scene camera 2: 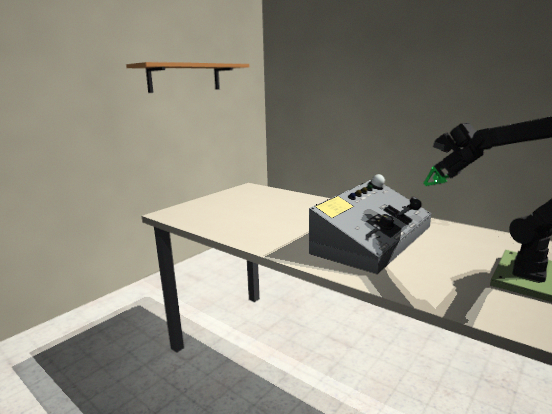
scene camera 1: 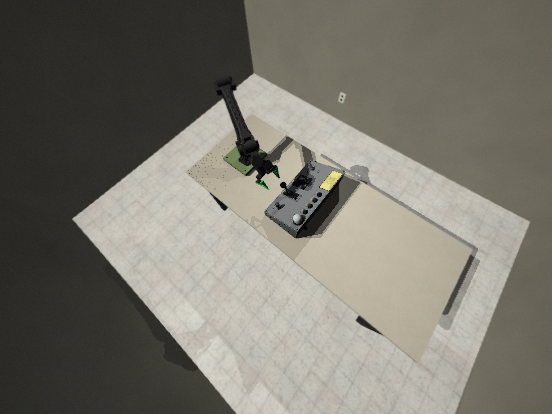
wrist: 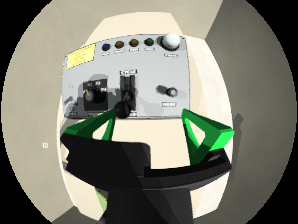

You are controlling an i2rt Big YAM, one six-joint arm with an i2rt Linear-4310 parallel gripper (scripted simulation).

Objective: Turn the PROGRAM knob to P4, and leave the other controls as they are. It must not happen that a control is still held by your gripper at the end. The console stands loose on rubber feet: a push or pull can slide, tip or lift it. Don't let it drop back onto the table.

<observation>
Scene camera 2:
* grey console: 339, 227
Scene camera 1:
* grey console: 310, 188
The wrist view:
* my gripper: 148, 112
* grey console: 93, 74
</observation>
